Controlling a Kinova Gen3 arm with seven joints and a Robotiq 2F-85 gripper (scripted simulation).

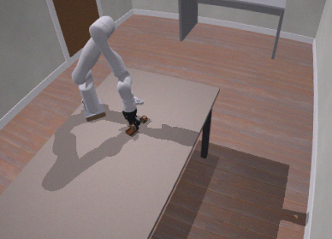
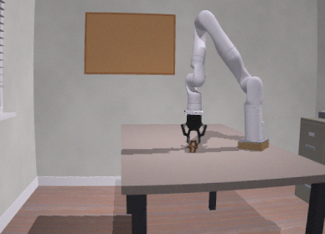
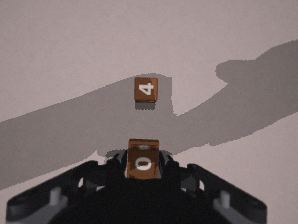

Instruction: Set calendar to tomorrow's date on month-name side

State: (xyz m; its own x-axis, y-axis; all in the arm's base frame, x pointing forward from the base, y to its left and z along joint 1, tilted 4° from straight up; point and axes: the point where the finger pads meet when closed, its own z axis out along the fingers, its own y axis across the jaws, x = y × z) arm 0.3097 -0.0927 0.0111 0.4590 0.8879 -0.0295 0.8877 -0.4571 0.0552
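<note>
My hand is 10 mm above the brown number cube. Round my hand: brown calendar tray 10 mm behind, 10 mm to the right, 30 mm below; digit cube 40 mm ahead, 80 mm to the left, 20 mm below.
</note>
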